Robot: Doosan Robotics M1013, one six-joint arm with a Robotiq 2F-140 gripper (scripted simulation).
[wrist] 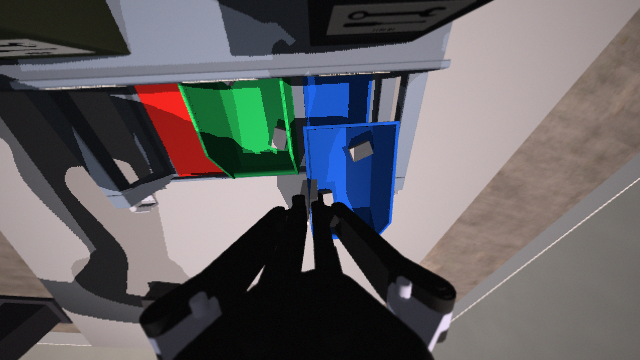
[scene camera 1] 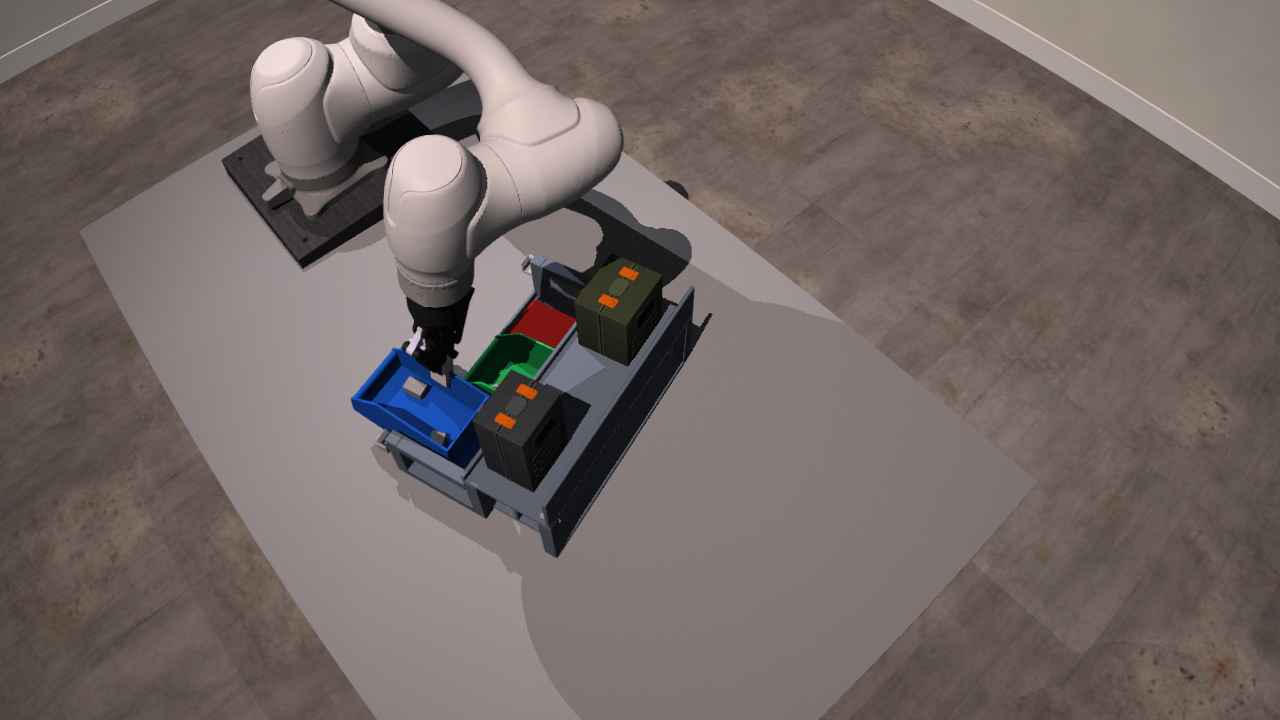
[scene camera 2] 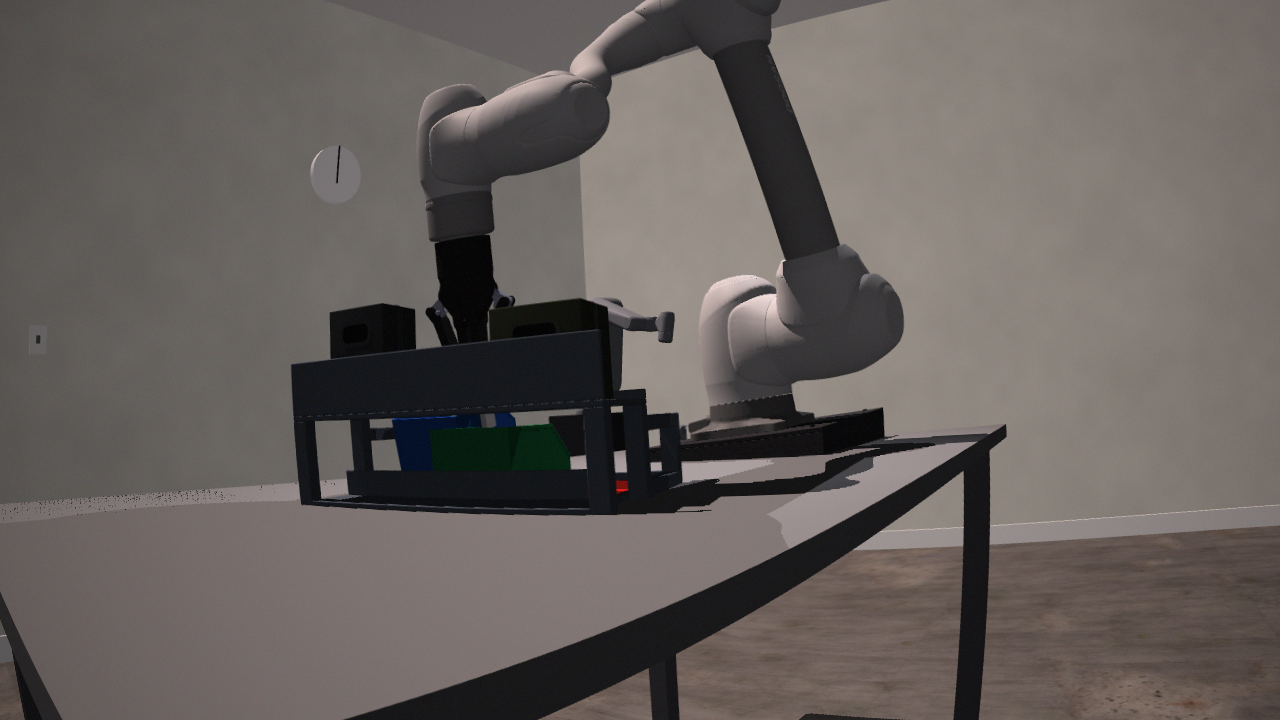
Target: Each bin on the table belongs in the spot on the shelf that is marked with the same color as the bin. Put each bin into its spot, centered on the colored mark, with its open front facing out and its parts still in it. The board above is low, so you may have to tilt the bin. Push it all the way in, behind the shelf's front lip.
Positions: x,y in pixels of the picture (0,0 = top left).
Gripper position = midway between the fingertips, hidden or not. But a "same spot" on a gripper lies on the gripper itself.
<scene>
my gripper: wrist; scene camera 1 442,377; scene camera 2
green bin: wrist; scene camera 1 516,351; scene camera 2
same spot on green bin: [scene camera 2: 532,447] = [wrist: 200,97]
same spot on my gripper: [wrist: 424,301] = [scene camera 2: 434,309]
</scene>
